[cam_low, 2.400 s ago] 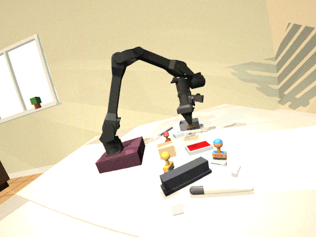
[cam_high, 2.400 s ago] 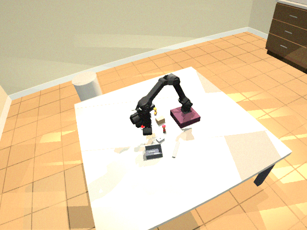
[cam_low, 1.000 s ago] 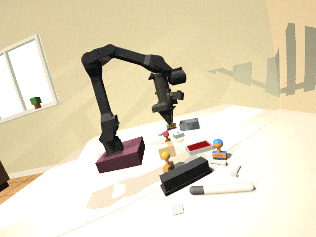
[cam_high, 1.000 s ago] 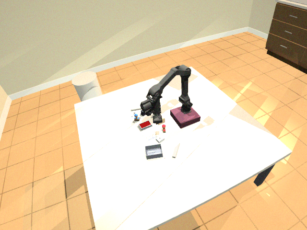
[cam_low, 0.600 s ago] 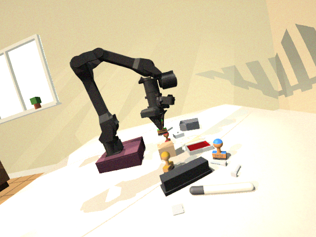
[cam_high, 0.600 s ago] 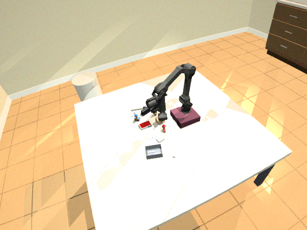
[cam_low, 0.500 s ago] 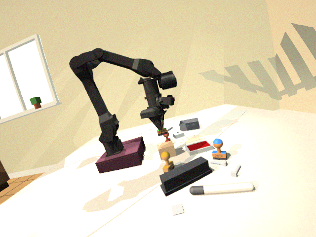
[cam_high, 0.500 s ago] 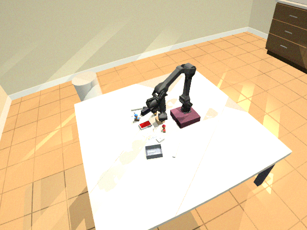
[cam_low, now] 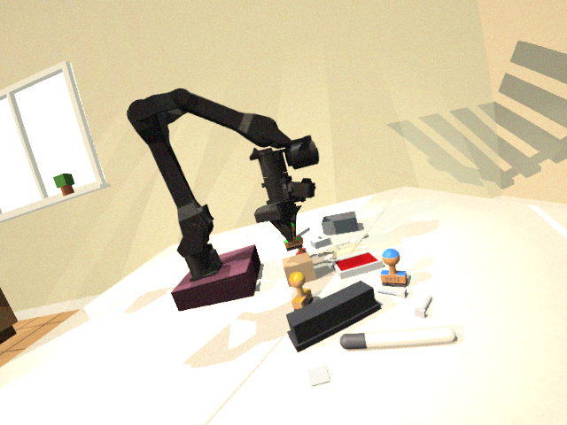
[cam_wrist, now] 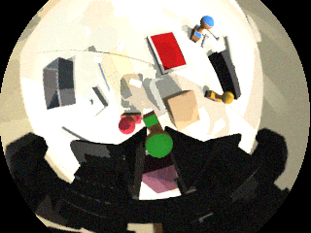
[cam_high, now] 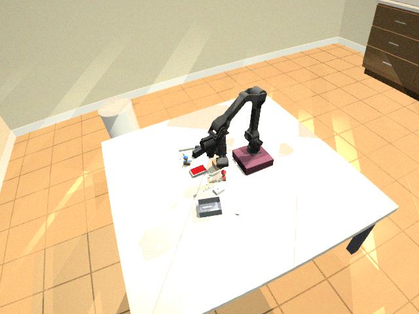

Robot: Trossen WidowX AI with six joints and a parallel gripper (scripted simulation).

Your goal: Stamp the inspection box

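My gripper tip is now 1 cm short of the red-knobbed stamp, 4 cm to the right of it and 5 cm above it. Round my gripper tip: green-knobbed stamp: right at my gripper tip; then tan box: 6 cm to the right, 5 cm below; then pale card: 12 cm ahead, 4 cm to the left, 7 cm below.
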